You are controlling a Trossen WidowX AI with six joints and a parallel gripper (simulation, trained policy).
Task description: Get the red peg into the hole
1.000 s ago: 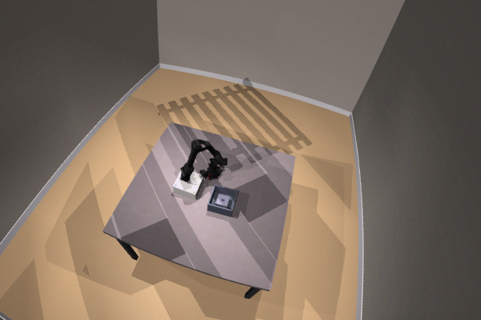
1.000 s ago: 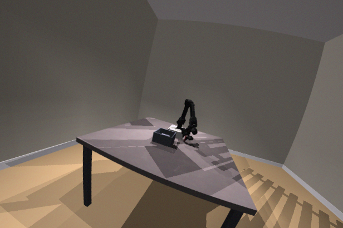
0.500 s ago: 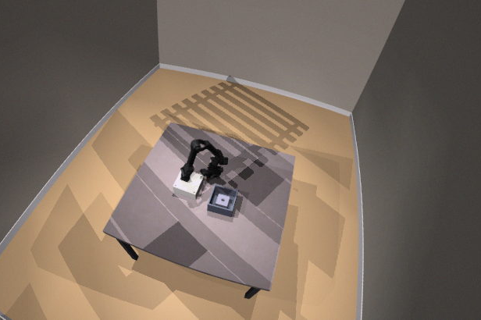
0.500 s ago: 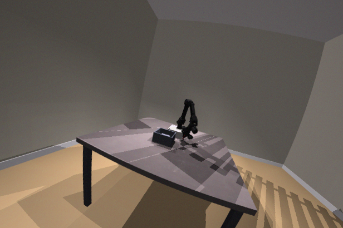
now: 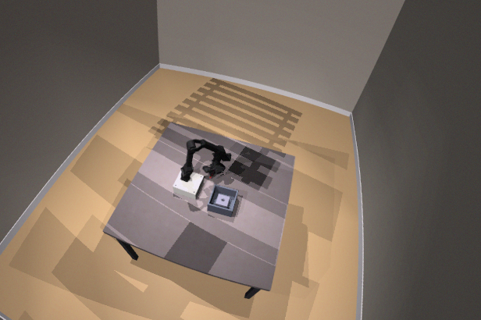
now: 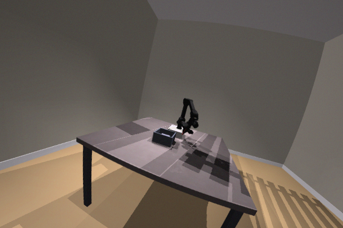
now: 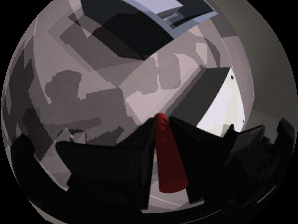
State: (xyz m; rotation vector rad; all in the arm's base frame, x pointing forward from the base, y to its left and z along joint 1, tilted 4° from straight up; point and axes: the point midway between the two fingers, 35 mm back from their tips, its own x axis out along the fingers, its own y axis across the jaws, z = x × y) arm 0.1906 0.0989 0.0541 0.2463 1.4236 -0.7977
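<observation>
The plate is 150 mm to the right of my gripper tip, 150 mm ahead of it and 50 mm below it. Round my gripper tip: dark blue box (150 mm to the right, 150 mm ahead, 70 mm below); red peg (20 mm above, 10 mm to the left).
</observation>
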